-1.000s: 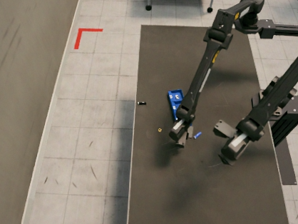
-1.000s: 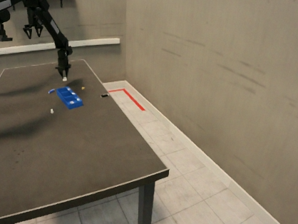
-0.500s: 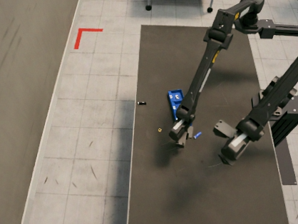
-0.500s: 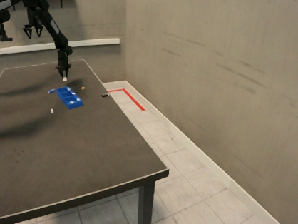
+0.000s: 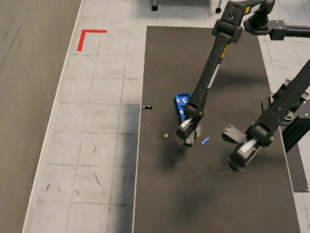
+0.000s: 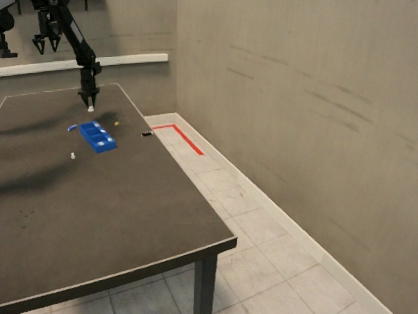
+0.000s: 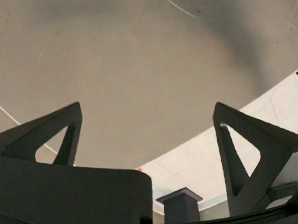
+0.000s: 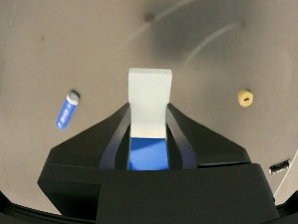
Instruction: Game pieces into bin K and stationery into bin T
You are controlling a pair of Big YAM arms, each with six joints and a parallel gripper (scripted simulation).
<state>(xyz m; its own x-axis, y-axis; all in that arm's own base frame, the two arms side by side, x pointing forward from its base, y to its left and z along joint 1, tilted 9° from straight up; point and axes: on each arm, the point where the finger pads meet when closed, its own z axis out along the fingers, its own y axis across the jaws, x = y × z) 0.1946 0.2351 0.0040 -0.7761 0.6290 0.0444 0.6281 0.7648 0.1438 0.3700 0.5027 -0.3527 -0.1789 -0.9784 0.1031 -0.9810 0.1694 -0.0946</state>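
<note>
My right hand is 10 mm past the blue bin, 200 mm to the left of it and 70 mm above it. The rest, counted from my right hand: white block (10 mm below); yellow ring (110 mm ahead, 60 mm to the right, 80 mm below); black item (220 mm ahead, 240 mm to the right, 80 mm below).
</note>
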